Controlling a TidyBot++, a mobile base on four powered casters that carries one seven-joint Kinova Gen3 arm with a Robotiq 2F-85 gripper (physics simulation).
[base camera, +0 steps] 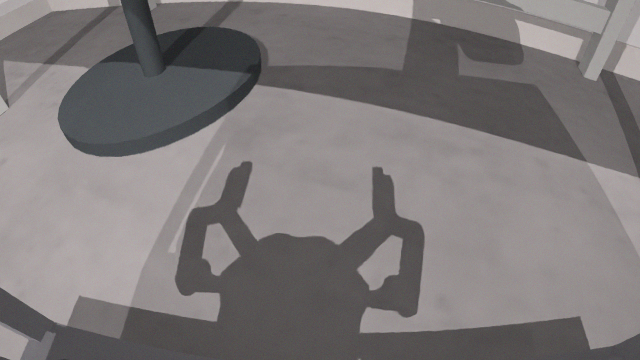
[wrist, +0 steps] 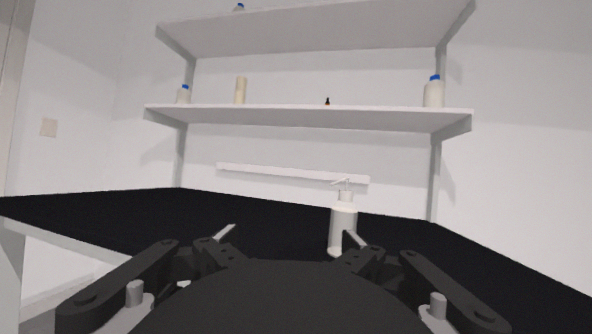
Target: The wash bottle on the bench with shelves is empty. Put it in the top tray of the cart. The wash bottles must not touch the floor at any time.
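Places are measured from the arm's base along level axes (x ahead, y left, z up), in millimetres.
Where they show: gripper, between the fingertips: [wrist: 290, 239].
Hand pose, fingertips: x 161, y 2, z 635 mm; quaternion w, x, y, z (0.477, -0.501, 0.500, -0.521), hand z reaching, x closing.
Note:
Each offset is from my fingertips to the top centre of the thing. "*": to the spot under its first point.
The white wash bottle {dx +258, dy -124, dz +56 mm} [wrist: 342, 225] stands upright on the black top of the bench with shelves [wrist: 165, 212], right of the middle in the wrist view; its thin spout points left. My gripper [wrist: 290, 239] is open, and nothing is between its fingers. The bottle is beyond the fingers, in line with the right fingertip, which hides a little of its lower right side. The cart does not show in either view.
The lower shelf [wrist: 310, 118] holds white bottles with blue caps {dx +569, dy -582, dz +517 mm} [wrist: 433, 94] {dx +985, dy +664, dz +517 mm} [wrist: 183, 95], a beige cylinder {dx +812, dy +280, dz +517 mm} [wrist: 240, 90] and a small dark bottle {dx +726, dy -162, dz +431 mm} [wrist: 327, 101]. In the base view, a round dark stool base [base camera: 150, 107] stands on the floor at upper left and a bench leg {* dx +645, dy -667, dz -922 mm} [base camera: 609, 42] at upper right.

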